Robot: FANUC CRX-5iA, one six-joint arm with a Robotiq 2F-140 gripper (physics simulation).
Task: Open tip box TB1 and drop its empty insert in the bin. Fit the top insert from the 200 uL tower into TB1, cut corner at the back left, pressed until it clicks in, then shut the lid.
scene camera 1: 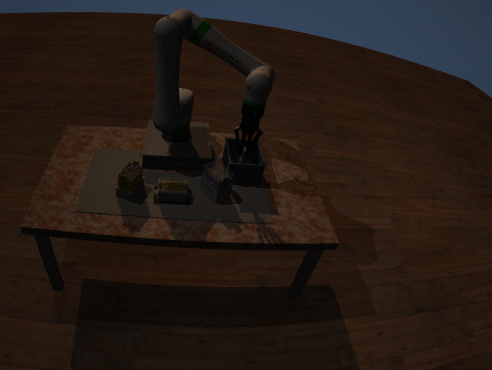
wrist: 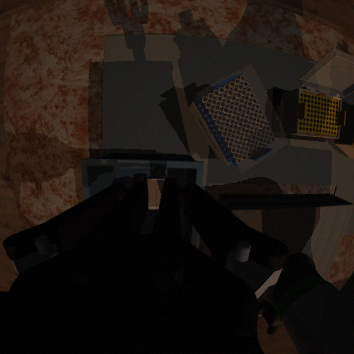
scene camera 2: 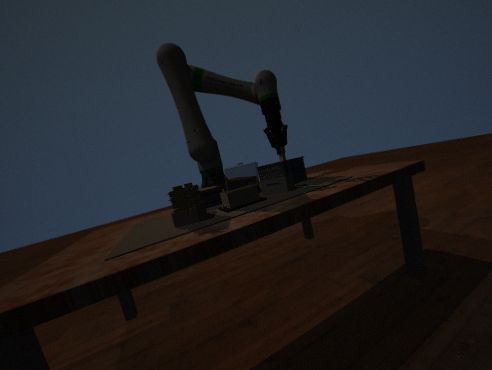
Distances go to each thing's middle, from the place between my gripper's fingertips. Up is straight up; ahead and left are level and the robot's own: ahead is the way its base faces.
Now: hand 9 cm past the blue bin (scene camera 1: 250, 173), 6 cm above it and 2 cm to the right of it. Also, from my hand: blue tip tower (scene camera 2: 277, 177) 10 cm to the right, 9 cm ahead, 6 cm below.
